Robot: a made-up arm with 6 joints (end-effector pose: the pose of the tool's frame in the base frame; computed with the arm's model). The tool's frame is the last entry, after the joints.
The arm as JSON. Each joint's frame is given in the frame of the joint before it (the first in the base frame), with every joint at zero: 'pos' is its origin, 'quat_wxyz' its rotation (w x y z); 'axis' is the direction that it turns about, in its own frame. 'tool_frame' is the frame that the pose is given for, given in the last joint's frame.
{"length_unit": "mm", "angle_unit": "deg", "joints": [
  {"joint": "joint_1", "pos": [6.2, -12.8, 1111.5], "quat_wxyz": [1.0, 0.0, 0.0, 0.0], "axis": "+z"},
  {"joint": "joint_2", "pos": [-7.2, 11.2, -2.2], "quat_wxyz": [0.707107, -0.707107, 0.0, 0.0], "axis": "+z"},
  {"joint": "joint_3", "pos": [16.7, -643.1, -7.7], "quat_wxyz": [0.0, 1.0, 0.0, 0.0], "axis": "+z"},
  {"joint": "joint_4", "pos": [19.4, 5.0, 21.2], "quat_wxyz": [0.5, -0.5, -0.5, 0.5], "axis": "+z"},
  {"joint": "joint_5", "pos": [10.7, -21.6, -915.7], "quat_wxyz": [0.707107, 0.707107, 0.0, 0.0], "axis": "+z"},
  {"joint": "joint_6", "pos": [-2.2, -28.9, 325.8], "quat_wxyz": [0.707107, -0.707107, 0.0, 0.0], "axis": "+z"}
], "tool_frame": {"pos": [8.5, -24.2, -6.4], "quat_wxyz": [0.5, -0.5, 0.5, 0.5]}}
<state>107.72 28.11 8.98 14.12 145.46 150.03</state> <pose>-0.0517 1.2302 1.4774 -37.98 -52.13 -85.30</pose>
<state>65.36 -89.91 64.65 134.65 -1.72 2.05</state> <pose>-0.9084 -1.3946 1.3116 -47.26 -24.23 -113.30</pose>
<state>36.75 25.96 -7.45 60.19 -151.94 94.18</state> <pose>1.0989 0.5451 1.4151 45.02 -16.90 -118.00</pose>
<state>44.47 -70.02 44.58 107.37 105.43 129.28</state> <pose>-0.9783 -0.8120 2.0504 -62.88 7.01 112.43</pose>
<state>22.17 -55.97 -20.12 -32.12 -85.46 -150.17</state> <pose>0.4142 -0.1530 1.8633 94.20 39.64 65.67</pose>
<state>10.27 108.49 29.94 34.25 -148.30 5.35</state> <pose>1.0250 -0.1662 0.0380 94.34 -48.39 -143.29</pose>
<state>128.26 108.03 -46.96 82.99 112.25 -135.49</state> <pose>0.0801 -0.0965 0.1821 109.77 -3.31 -164.79</pose>
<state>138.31 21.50 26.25 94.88 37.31 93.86</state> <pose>-0.9022 0.7160 2.1160 79.38 -0.83 175.47</pose>
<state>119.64 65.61 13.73 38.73 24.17 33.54</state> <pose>-0.4406 1.3278 0.7679 -150.43 31.37 137.10</pose>
